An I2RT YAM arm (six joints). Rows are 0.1 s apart.
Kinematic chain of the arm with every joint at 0, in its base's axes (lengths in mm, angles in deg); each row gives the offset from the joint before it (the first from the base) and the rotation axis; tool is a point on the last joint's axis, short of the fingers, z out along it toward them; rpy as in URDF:
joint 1: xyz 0 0 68 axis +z
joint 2: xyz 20 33.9 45.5 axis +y
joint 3: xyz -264 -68.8 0 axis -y
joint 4: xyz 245 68.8 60 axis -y
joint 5: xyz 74 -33.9 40.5 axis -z
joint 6: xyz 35.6 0 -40.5 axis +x
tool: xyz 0 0 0 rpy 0 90 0
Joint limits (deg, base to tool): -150..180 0..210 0..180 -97..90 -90..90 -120..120
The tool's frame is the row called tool.
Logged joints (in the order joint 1, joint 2, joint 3, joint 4, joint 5, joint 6), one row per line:
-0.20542 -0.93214 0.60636 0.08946 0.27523 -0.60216
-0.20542 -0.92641 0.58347 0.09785 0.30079 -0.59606
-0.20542 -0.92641 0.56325 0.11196 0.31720 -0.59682
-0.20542 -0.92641 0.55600 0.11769 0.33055 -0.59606
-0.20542 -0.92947 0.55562 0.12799 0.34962 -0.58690
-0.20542 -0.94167 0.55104 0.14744 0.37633 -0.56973
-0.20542 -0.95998 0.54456 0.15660 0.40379 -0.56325
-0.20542 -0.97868 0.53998 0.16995 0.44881 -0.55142
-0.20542 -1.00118 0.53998 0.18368 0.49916 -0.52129
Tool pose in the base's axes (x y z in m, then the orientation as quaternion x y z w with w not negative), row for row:
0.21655 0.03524 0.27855 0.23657 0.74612 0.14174 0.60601
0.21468 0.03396 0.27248 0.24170 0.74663 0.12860 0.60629
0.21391 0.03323 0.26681 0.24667 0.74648 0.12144 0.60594
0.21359 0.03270 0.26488 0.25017 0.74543 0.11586 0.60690
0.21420 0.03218 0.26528 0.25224 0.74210 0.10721 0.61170
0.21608 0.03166 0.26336 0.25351 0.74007 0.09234 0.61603
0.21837 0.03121 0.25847 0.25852 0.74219 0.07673 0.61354
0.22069 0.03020 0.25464 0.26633 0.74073 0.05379 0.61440
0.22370 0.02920 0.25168 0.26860 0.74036 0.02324 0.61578
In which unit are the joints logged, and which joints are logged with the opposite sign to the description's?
The joints are logged in radians. Opposite sign: joint 1, joint 2, joint 6.
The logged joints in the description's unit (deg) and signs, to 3 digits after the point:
11.770 53.408 34.742 5.126 15.770 34.501
11.770 53.079 33.430 5.606 17.234 34.152
11.770 53.079 32.272 6.415 18.174 34.195
11.770 53.079 31.856 6.743 18.939 34.152
11.770 53.255 31.835 7.333 20.032 33.627
11.770 53.954 31.572 8.448 21.562 32.643
11.770 55.003 31.201 8.973 23.135 32.272
11.770 56.074 30.939 9.737 25.715 31.594
11.770 57.363 30.939 10.524 28.600 29.868

